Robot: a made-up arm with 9 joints. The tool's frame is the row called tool.
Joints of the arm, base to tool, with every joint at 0 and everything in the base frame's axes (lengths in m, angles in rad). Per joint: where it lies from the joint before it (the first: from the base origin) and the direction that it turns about. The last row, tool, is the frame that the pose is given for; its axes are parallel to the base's.
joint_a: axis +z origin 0 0 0.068
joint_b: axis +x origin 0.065 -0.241 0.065
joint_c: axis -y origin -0.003 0 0.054
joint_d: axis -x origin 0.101 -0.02 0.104
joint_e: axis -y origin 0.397 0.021 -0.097
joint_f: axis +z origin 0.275 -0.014 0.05
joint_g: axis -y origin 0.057 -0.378 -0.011
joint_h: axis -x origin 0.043 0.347 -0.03
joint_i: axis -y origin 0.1 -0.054 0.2
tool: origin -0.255 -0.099 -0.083
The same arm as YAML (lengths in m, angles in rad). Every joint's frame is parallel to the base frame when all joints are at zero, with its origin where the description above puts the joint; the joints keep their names.
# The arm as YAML. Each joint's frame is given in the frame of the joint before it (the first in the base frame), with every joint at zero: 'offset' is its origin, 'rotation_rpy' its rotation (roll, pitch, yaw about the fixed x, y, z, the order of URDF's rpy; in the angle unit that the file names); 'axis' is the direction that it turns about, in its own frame. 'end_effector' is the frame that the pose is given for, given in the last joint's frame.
length_unit: m
angle_unit: rad
chain:
  - id: joint_a
    offset: [0.0, 0.0, 0.068]
    rotation_rpy: [0.0, 0.0, 0.0]
    axis: [0.0, 0.0, 1.0]
  - id: joint_b
    offset: [0.065, -0.241, 0.065]
    rotation_rpy: [0.0, 0.0, 0.0]
    axis: [1.0, 0.0, 0.0]
  - id: joint_c
    offset: [-0.003, 0.0, 0.054]
    rotation_rpy: [0.0, 0.0, 0.0]
    axis: [0.0, -1.0, 0.0]
  - id: joint_d
    offset: [0.101, -0.02, 0.104]
    rotation_rpy: [0.0, 0.0, 0.0]
    axis: [-1.0, 0.0, 0.0]
  - id: joint_e
    offset: [0.397, 0.021, -0.097]
    rotation_rpy: [0.0, 0.0, 0.0]
    axis: [0.0, -1.0, 0.0]
  - id: joint_f
    offset: [0.275, -0.014, 0.05]
    rotation_rpy: [0.0, 0.0, 0.0]
    axis: [0.0, 0.0, 1.0]
  - id: joint_g
    offset: [0.057, -0.378, -0.011]
    rotation_rpy: [0.0, 0.0, 0.0]
    axis: [0.0, -1.0, 0.0]
  - id: joint_h
    offset: [0.043, 0.347, -0.03]
    rotation_rpy: [0.0, 0.0, 0.0]
    axis: [-1.0, 0.0, 0.0]
  - id: joint_i
    offset: [0.1, -0.054, 0.2]
    rotation_rpy: [0.0, 0.0, 0.0]
    axis: [0.0, -1.0, 0.0]
end_effector:
  offset: [-0.255, -0.099, -0.083]
  rotation_rpy: [0.0, 0.0, 0.0]

